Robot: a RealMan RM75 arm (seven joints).
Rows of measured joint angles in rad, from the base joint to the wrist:
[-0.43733 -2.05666 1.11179 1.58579 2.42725 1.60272 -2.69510]
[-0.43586 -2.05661 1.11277 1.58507 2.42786 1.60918 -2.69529]
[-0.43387 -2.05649 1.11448 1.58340 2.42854 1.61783 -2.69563]
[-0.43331 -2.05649 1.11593 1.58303 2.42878 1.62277 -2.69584]
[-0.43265 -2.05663 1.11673 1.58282 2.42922 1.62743 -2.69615]
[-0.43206 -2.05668 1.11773 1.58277 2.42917 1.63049 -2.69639]
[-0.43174 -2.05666 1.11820 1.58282 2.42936 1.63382 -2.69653]
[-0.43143 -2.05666 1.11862 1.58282 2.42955 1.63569 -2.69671]
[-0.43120 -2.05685 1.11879 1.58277 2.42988 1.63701 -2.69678]
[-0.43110 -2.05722 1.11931 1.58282 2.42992 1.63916 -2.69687]
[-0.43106 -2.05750 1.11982 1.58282 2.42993 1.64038 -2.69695]
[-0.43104 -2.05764 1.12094 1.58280 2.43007 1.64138 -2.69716]
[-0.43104 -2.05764 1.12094 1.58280 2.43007 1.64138 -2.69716]
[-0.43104 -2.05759 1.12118 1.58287 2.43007 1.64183 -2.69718]
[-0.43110 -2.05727 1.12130 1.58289 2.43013 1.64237 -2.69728]
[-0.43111 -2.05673 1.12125 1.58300 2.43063 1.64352 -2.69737]
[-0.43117 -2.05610 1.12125 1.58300 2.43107 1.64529 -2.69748]
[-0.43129 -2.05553 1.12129 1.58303 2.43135 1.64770 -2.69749]
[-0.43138 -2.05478 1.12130 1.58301 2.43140 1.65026 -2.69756]
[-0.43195 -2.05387 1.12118 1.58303 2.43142 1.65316 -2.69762]
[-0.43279 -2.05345 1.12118 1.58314 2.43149 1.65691 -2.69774]
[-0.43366 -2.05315 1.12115 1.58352 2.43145 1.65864 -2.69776]
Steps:
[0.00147 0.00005 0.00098 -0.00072 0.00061 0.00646 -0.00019]
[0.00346 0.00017 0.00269 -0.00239 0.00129 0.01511 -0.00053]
[0.00402 0.00017 0.00414 -0.00276 0.00153 0.02005 -0.00074]
[0.00468 0.00003 0.00494 -0.00297 0.00197 0.02471 -0.00105]
[0.00527 -0.00002 0.00594 -0.00302 0.00192 0.02777 -0.00129]
[0.00559 0.00000 0.00641 -0.00297 0.00211 0.03110 -0.00143]
[0.00590 0.00000 0.00683 -0.00297 0.00230 0.03297 -0.00161]
[0.00613 -0.00019 0.00700 -0.00302 0.00263 0.03429 -0.00168]
[0.00623 -0.00056 0.00752 -0.00297 0.00267 0.03644 -0.00177]
[0.00627 -0.00084 0.00803 -0.00297 0.00268 0.03766 -0.00185]
[0.00629 -0.00098 0.00915 -0.00299 0.00282 0.03866 -0.00206]
[0.00629 -0.00098 0.00915 -0.00299 0.00282 0.03866 -0.00206]
[0.00629 -0.00093 0.00939 -0.00292 0.00282 0.03911 -0.00208]
[0.00623 -0.00061 0.00951 -0.00290 0.00288 0.03965 -0.00218]
[0.00622 -0.00007 0.00946 -0.00279 0.00338 0.04080 -0.00227]
[0.00616 0.00056 0.00946 -0.00279 0.00382 0.04257 -0.00238]
[0.00604 0.00113 0.00950 -0.00276 0.00410 0.04498 -0.00239]
[0.00595 0.00188 0.00951 -0.00278 0.00415 0.04754 -0.00246]
[0.00538 0.00279 0.00939 -0.00276 0.00417 0.05044 -0.00252]
[0.00454 0.00321 0.00939 -0.00265 0.00424 0.05419 -0.00264]
[0.00367 0.00351 0.00936 -0.00227 0.00420 0.05592 -0.00266]

